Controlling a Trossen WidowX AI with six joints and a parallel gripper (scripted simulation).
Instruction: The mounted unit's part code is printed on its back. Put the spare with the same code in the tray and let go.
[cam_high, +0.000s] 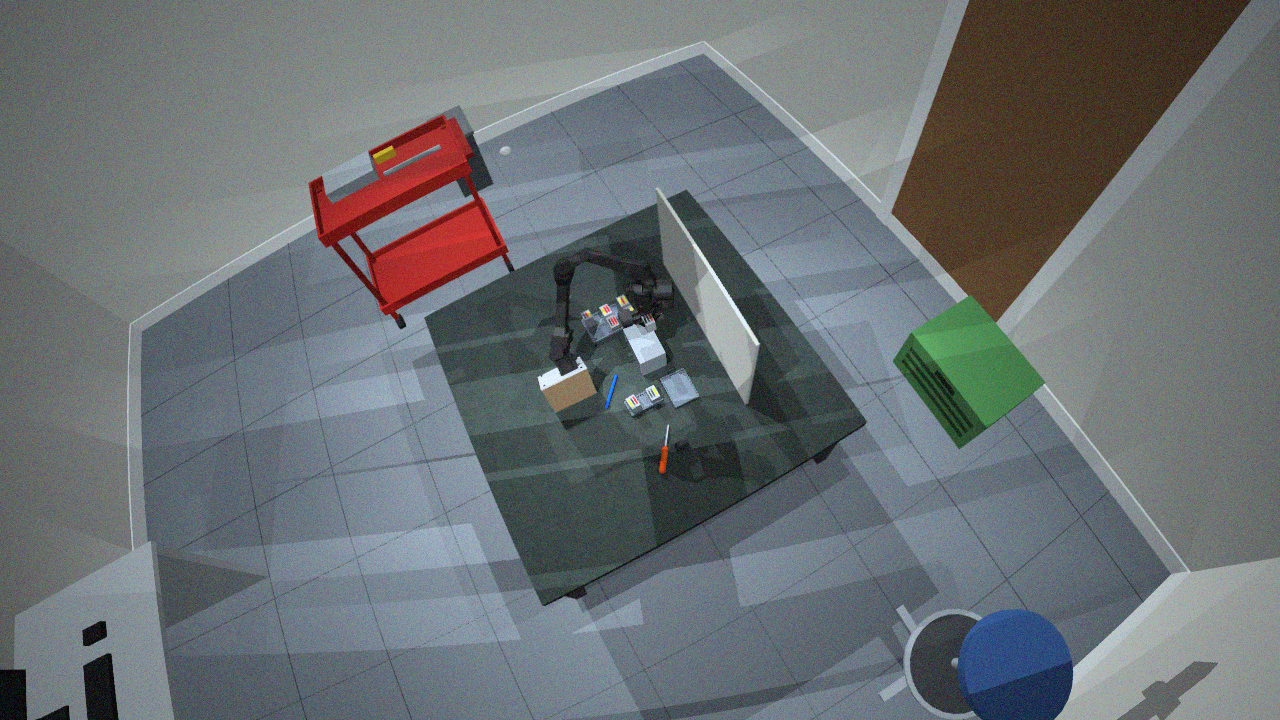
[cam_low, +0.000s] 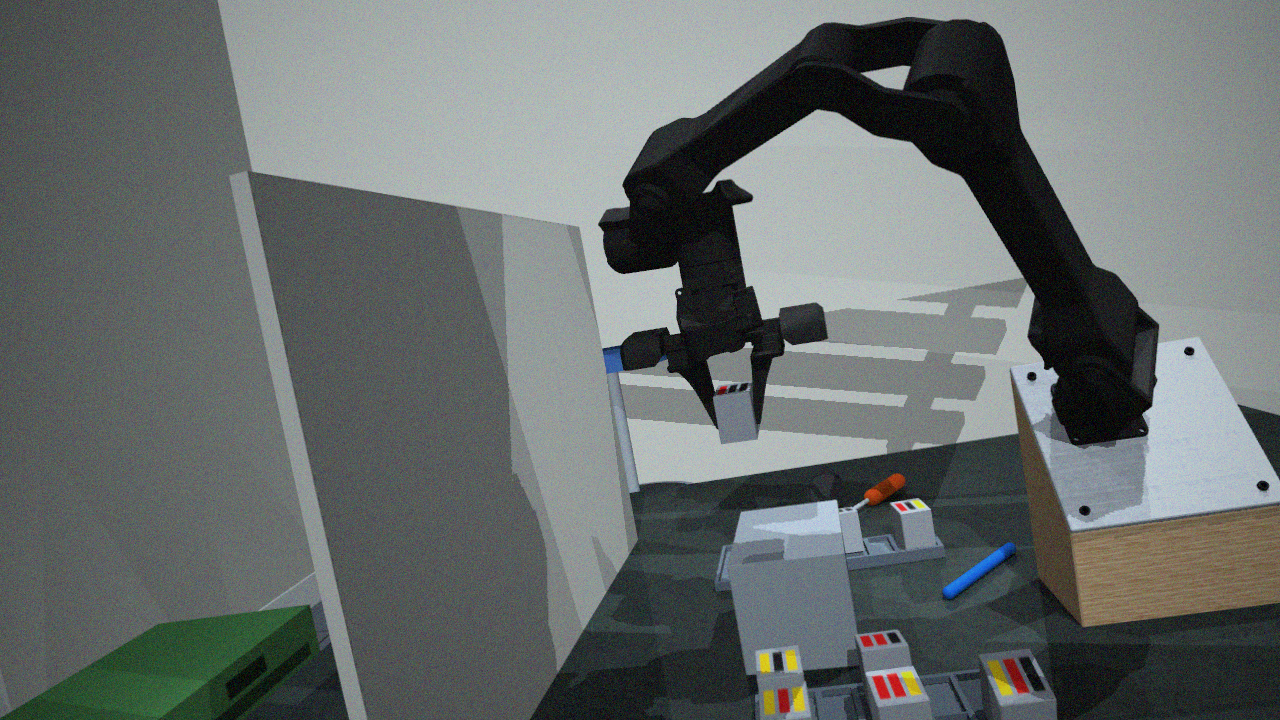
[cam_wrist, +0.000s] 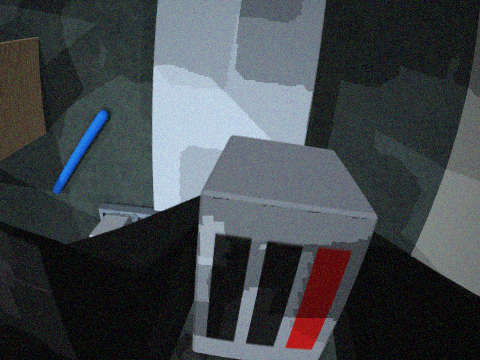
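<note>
My gripper tip is now 2 cm short of the flat grey tray, 18 cm to the left of it and 20 cm above it. Also, from my gripper tip: grey spare (2 cm above); grey mounted unit (3 cm behind, 1 cm to the left, 15 cm below); white upright panel (21 cm ahead, 2 cm above).
</note>
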